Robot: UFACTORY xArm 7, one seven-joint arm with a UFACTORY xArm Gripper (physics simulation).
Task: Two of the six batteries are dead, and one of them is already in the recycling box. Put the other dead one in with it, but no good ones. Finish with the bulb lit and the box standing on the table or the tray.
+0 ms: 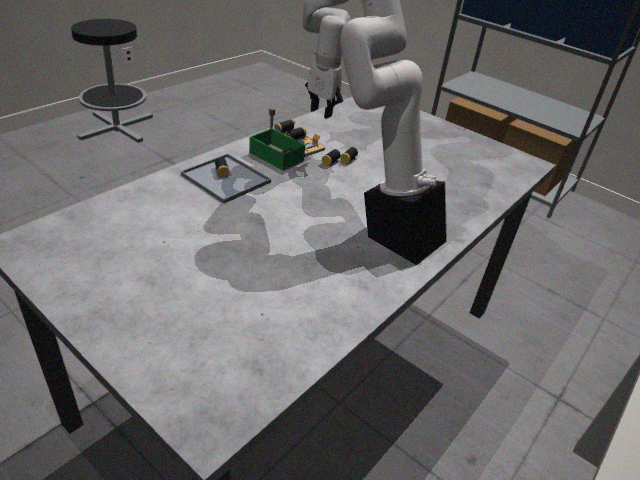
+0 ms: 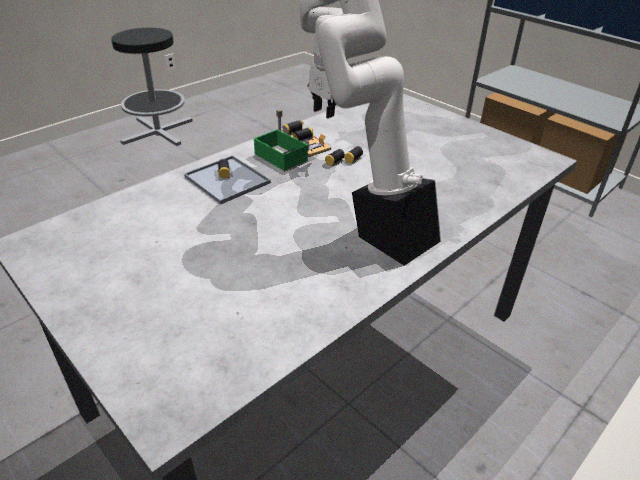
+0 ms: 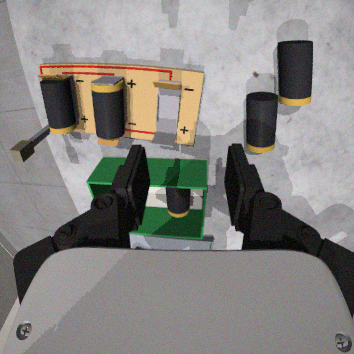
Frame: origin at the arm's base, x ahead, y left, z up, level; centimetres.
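Where they show: gripper, between the fingertips: (image 1: 320, 114) (image 2: 323, 113) (image 3: 186, 162); arm's base, origin of its link: (image 1: 404, 187) (image 2: 393, 186).
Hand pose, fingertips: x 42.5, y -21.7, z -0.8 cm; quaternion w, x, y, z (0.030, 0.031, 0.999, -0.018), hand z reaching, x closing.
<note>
Things, the pixels of their centre, and the offset from my fingertips. "pt": a spot on its surface instead. Level surfaces: height alone.
- tan battery holder, middle of its body: (image 3: 102, 113) (image 1: 296, 129) (image 2: 303, 129) dx +9.5, dy -0.5, dz -8.9 cm
- middle slot, a spot on its surface: (image 3: 108, 112) pt dx +8.8, dy -0.6, dz -9.1 cm
- green recycling box, middle of its body: (image 3: 151, 197) (image 1: 277, 149) (image 2: 280, 149) dx +6.8, dy +12.9, dz -10.5 cm
- table with one battery, middle of its body: (image 3: 177, 193) dx +3.2, dy +13.2, dz -11.5 cm
- tray, a spot on its surface: (image 1: 203, 189) (image 2: 203, 190) pt dx +9.0, dy +42.9, dz -13.5 cm
- post's small brownish head, a spot on its surface: (image 3: 21, 151) (image 1: 274, 110) pt dx +18.4, dy +0.9, dz -4.6 cm
- table, height of its surface: dz -13.5 cm
My gripper (image 1: 321, 111) (image 2: 323, 111) (image 3: 186, 162) is open and empty, high above the table. The tan battery holder (image 3: 145, 105) has black batteries with gold ends in its left slot (image 3: 58, 104) and middle slot (image 3: 108, 112); its right slot is empty. Two loose batteries (image 3: 295, 70) (image 3: 261, 120) lie right of it. The green recycling box (image 1: 266, 151) (image 2: 269, 152) (image 3: 150, 172) stands on the table with one battery (image 3: 178, 200) inside. Another battery (image 1: 222, 167) (image 2: 223, 169) lies on the tray (image 1: 202, 190) (image 2: 201, 191). A post's small brownish head (image 1: 271, 111) (image 3: 21, 151) shows no glow; I cannot tell if it is the bulb.
The holder is beside the box, near the far edge of the table (image 1: 155, 320) (image 2: 129, 320). The arm's black base block (image 1: 405, 222) (image 2: 397, 222) stands near the opposite edge. A stool (image 1: 104, 32) (image 2: 142, 40) and a shelf unit with brown boxes (image 1: 537, 144) stand beyond the table.
</note>
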